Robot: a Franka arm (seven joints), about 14 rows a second.
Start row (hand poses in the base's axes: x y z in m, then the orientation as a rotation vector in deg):
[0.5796 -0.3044 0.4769 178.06 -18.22 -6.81]
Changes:
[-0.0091 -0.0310 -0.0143 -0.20 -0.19 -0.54]
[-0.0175 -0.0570 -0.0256 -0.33 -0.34 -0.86]
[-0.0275 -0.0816 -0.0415 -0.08 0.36 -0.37]
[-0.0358 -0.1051 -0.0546 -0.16 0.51 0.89]
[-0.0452 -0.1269 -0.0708 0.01 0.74 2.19]
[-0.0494 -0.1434 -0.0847 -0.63 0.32 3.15]
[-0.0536 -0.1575 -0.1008 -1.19 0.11 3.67]
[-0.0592 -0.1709 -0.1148 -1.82 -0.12 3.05]
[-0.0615 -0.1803 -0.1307 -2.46 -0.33 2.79]
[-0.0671 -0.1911 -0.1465 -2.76 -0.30 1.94]
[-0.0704 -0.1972 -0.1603 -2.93 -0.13 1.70]
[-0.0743 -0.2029 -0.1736 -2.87 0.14 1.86]
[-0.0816 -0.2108 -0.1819 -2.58 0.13 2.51]
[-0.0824 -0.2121 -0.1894 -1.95 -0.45 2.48]
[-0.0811 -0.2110 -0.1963 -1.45 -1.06 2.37]
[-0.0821 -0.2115 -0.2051 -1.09 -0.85 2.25]
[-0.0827 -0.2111 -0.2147 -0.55 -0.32 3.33]
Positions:
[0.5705 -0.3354 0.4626 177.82 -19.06 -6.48]
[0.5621 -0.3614 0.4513 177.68 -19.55 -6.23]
[0.5521 -0.3860 0.4354 177.88 -18.78 -7.36]
[0.5438 -0.4095 0.4223 177.92 -16.82 -7.56]
[0.5344 -0.4313 0.4061 178.18 -14.79 -7.93]
[0.5302 -0.4478 0.3922 177.70 -13.30 -7.14]
[0.5260 -0.4619 0.3761 177.22 -12.49 -6.69]
[0.5204 -0.4753 0.3621 176.59 -13.44 -6.23]
[0.5181 -0.4847 0.3462 175.96 -13.83 -5.79]
[0.5125 -0.4955 0.3304 175.59 -15.13 -5.79]
[0.5092 -0.5016 0.3166 175.37 -15.49 -6.02]
[0.5053 -0.5073 0.3033 175.40 -15.24 -6.44]
[0.4980 -0.5152 0.2950 175.75 -14.25 -6.47]
[0.4972 -0.5165 0.2875 176.46 -14.32 -5.71]
[0.4985 -0.5154 0.2806 177.04 -14.52 -4.86]
[0.4975 -0.5159 0.2718 177.35 -14.71 -5.26]
[0.4969 -0.5155 0.2622 177.90 -13.03 -6.16]

